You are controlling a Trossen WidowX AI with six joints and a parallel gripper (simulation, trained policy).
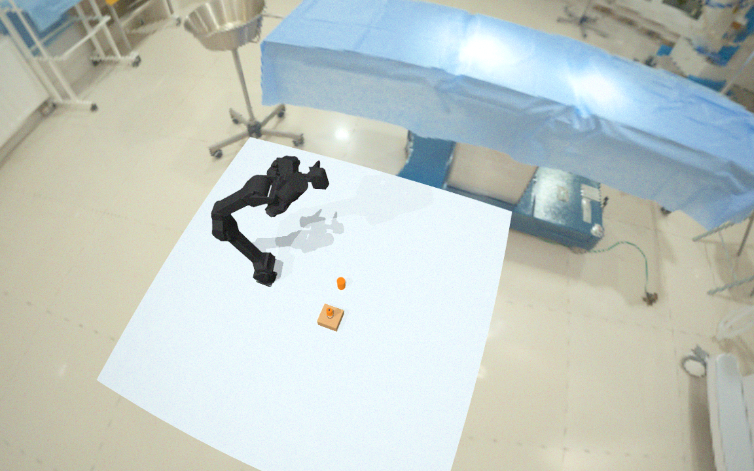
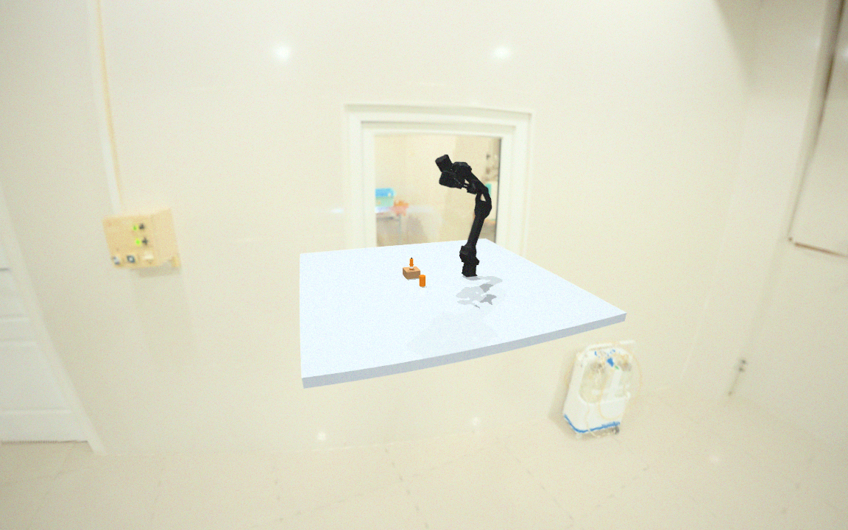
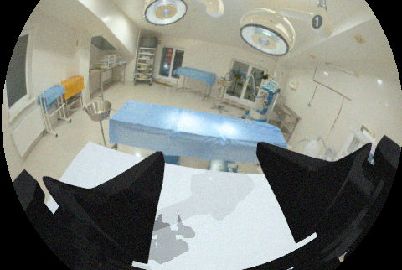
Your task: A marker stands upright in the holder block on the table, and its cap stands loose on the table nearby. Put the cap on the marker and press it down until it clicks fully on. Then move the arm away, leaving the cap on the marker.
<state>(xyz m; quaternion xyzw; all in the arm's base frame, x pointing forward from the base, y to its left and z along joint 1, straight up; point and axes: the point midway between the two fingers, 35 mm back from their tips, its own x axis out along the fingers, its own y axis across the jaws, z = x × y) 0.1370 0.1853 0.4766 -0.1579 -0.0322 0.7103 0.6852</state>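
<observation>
My gripper tip is 450 mm above the orange cap, 150 mm to the left of it and 140 mm short of it. Round my gripper tip: tan holder block: 450 mm below, 280 mm to the right, 160 mm ahead.
</observation>
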